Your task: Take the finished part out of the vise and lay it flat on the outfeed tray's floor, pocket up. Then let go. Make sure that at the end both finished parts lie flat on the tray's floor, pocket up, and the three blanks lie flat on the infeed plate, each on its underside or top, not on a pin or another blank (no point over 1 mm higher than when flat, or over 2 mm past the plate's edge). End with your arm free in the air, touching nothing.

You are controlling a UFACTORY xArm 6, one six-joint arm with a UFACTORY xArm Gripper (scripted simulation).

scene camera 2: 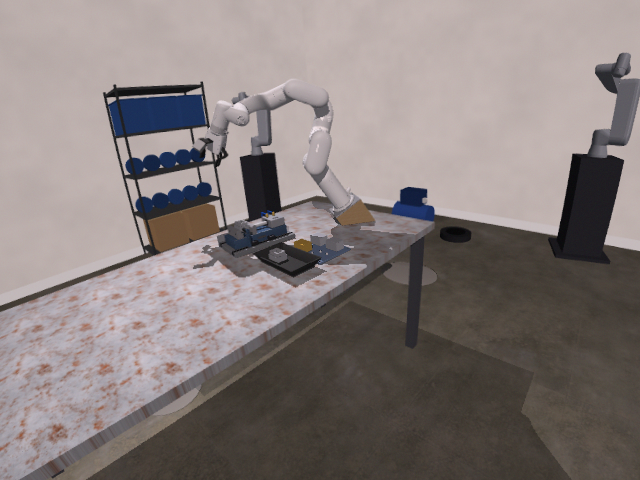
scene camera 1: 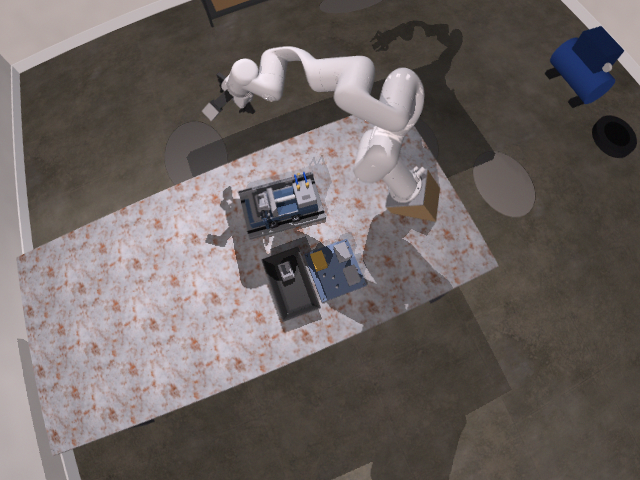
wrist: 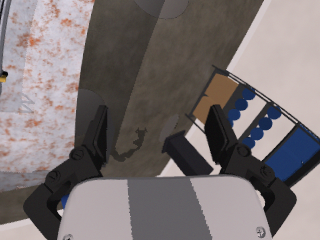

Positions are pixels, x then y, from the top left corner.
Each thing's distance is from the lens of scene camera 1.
blue plate (scene camera 1: 326, 286): 142 cm
